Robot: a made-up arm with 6 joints.
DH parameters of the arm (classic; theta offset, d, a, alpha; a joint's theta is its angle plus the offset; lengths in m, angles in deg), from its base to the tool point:
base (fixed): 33.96 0 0.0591 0
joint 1: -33.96 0.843 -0.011 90
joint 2: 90 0.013 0.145 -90
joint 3: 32.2 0 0.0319 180
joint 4: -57.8 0.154 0.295 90
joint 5: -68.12 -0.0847 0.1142 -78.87
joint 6: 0 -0.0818 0.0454 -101.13
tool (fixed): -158.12 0.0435 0 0
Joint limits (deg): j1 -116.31..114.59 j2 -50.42..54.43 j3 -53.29..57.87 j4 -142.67..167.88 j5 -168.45..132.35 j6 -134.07..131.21
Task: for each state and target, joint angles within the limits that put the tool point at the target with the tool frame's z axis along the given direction. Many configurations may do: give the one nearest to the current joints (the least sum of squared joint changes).
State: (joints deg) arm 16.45 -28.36 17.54 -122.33 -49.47 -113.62
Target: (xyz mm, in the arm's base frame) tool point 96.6 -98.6 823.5 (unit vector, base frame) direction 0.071 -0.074 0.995
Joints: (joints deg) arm 13.32 -50.17 57.72 -92.69 -16.80 -134.07
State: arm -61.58 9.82 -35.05 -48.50 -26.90 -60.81
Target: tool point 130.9 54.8 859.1 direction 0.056 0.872 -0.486
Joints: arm -83.01 51.00 -2.32 -86.80 -33.15 -80.52
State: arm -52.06 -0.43 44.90 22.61 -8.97 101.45
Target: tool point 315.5 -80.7 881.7 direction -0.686 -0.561 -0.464
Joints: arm -90.61 -32.98 54.14 15.73 -7.87 122.84
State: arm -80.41 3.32 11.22 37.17 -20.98 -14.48
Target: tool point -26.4 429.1 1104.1 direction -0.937 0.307 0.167
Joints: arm -80.18 52.95 -6.81 57.19 -5.53 -8.84
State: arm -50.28 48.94 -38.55 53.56 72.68 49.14
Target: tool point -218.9 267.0 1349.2 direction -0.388 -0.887 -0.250
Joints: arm -36.94 40.48 -23.43 39.90 62.73 47.18
